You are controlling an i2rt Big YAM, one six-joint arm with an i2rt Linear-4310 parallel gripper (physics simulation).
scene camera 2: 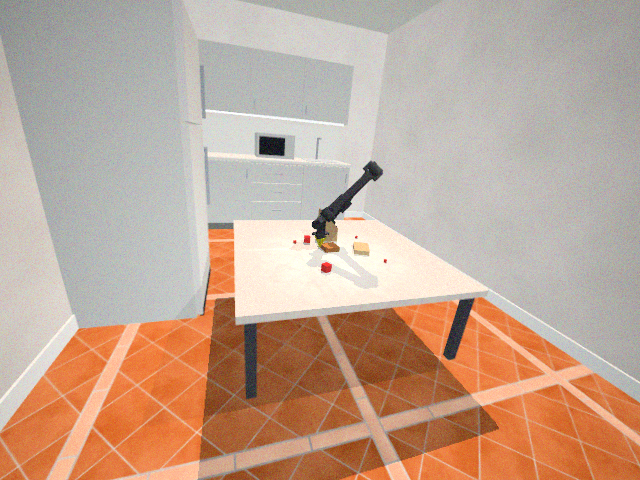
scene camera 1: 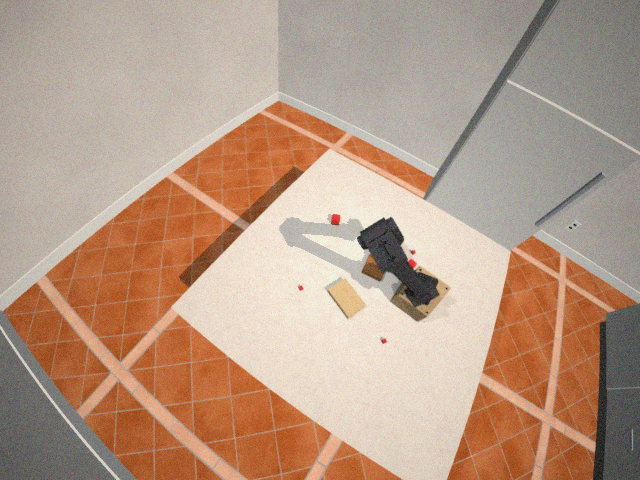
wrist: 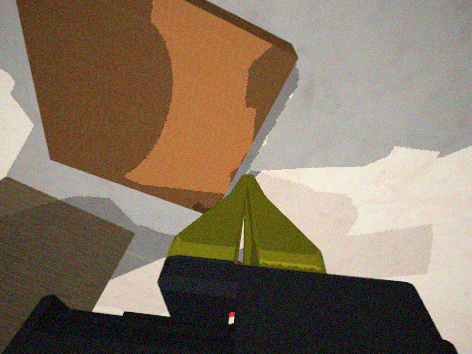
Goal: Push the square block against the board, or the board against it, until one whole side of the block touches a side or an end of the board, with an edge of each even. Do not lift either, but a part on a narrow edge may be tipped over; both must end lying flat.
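Frame: origin at the arm's base, x ahead, y left, z up, level; centimetres.
Seen in the pictures: gripper, fingertip midpoint: (scene camera 2: 319,246) (wrist: 247,182).
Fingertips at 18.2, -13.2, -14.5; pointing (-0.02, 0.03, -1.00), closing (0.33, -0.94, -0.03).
Observation:
Offsets run from my fingertips to a thing's top centre, as dx, dy, dz.
The square block @(+2.5, +6.2, +1.6) (scene camera 1: 372,268) (scene camera 2: 329,248) (wrist: 200,105) is orange-brown and lies flat on the table, partly under the arm's shadow. The board @(+8.8, +26.8, +1.6) (scene camera 1: 346,298) (scene camera 2: 361,248) is pale tan and lies flat, apart from the block with a gap between them; it does not show in the wrist view. My gripper (scene camera 2: 320,243) (wrist: 247,182) is shut and empty, its yellow-green fingertips low beside the block, close to one corner. Whether they touch it I cannot tell. In scene camera 1 the arm hides the fingers.
The wooden arm base (scene camera 1: 406,306) (scene camera 2: 332,232) (wrist: 55,245) stands near the block. One red cube @(+30.9, -9.1, +2.7) (scene camera 1: 335,219) (scene camera 2: 326,267) lies beyond the block, another @(-13.4, -3.8, +2.7) (scene camera 1: 412,264) (scene camera 2: 307,239) near the base. Several tiny red cubes lie around, one @(+28.9, +32.2, +0.3) (scene camera 1: 300,287) (scene camera 2: 385,260) past the board.

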